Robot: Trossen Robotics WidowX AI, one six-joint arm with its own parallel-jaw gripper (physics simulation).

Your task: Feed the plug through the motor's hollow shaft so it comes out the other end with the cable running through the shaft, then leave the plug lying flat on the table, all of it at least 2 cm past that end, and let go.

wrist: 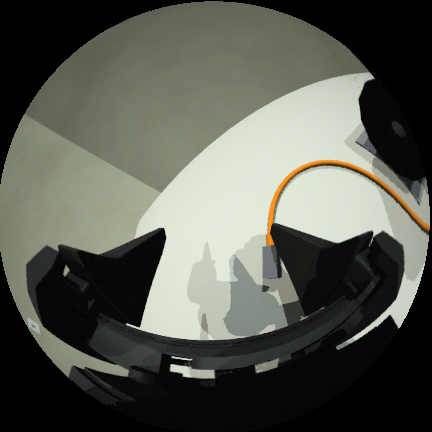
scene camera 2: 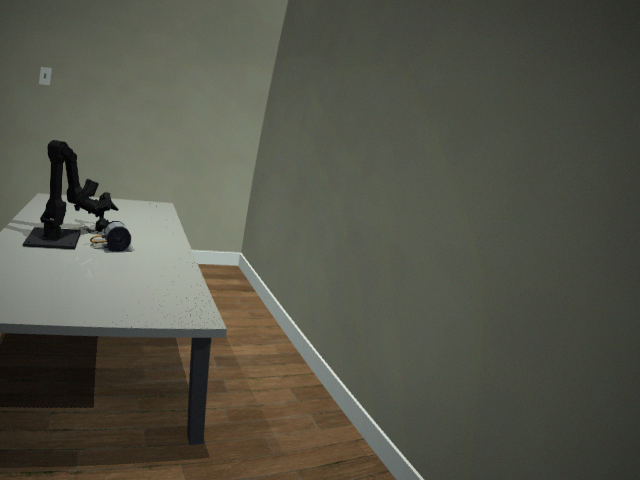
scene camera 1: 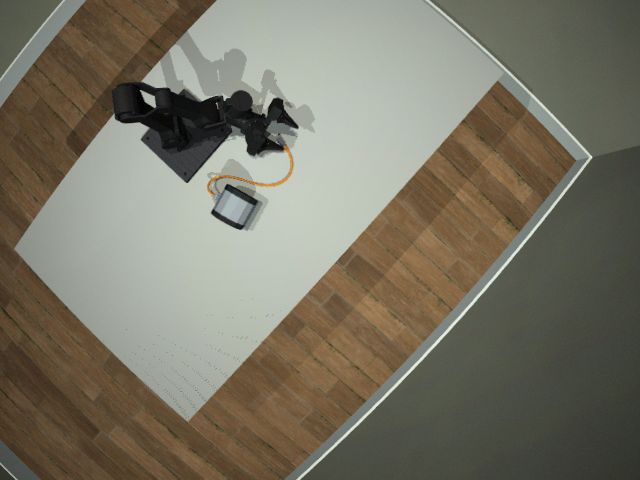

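Seen in the pictures: gripper, fingertip midpoint: [wrist: 218,231] [scene camera 2: 117,218] [scene camera 1: 290,138]; arm's base, origin of the base link: [scene camera 2: 51,237] [scene camera 1: 179,138].
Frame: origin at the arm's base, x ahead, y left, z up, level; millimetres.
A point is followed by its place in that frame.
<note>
The grey plug [scene camera 1: 281,140] @[y 216, x 239, z -2 mm] [wrist: 270,261] @[y 212, x 240, z -2 mm] lies on the table beside the inner side of the right finger in the wrist view, which partly overlaps it. The orange cable [scene camera 1: 292,165] @[y 186, x 316, z -9 mm] [scene camera 2: 97,236] @[y -45, x 205, z 35 mm] [wrist: 327,162] @[y 110, x 318, z -11 mm] leaves the plug, bends round and runs to the motor. The motor [scene camera 1: 234,206] @[y -14, x 296, z 86 mm] [scene camera 2: 118,236] @[y -70, x 295, z 50 mm] [wrist: 387,130] is a grey cylinder with black ends, lying on its side. A small grey round spot, perhaps the shaft, shows on its black end in the wrist view. My gripper [scene camera 1: 290,137] @[y 236, x 265, z 39 mm] [wrist: 218,231] @[y 236, x 265, z 39 mm] is open and empty, its fingers wide apart, with the plug nearer one finger.
The light table [scene camera 1: 330,206] @[y 179, x 484, z -16 mm] [scene camera 2: 129,289] @[y -422, x 359, z -16 mm] [wrist: 215,170] @[y 279, x 439, z -16 mm] bears everything. The arm's dark base plate [scene camera 1: 188,160] @[y -27, x 72, z 0 mm] [scene camera 2: 38,240] @[y -46, x -46, z -1 mm] stands near the motor. A strip of wooden floor and walls lie beyond the table's edge.
</note>
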